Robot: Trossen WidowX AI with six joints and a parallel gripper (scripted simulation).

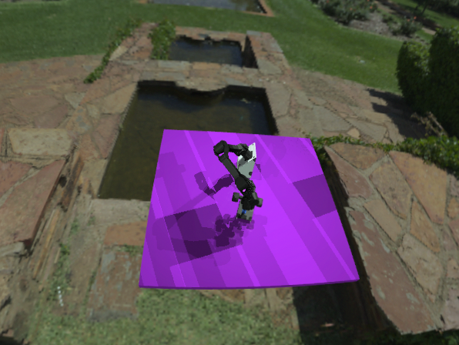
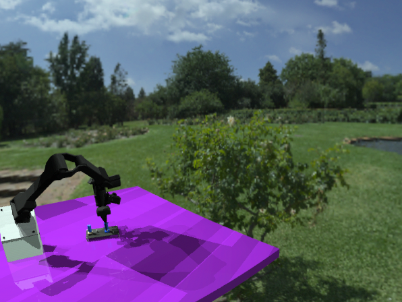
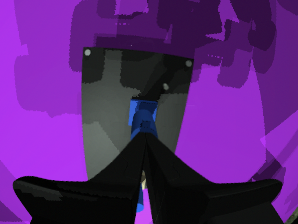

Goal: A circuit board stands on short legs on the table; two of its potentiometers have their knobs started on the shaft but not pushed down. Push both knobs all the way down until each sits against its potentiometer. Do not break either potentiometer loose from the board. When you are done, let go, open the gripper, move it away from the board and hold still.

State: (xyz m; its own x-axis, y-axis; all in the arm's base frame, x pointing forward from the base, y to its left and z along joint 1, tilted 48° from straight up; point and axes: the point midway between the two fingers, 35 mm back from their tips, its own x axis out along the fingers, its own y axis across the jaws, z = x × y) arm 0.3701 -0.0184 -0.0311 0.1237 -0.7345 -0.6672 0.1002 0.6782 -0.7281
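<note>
Right now my gripper tip is 8 cm past the blue knob, 1 cm to the right of it and 1 cm above it.
</note>
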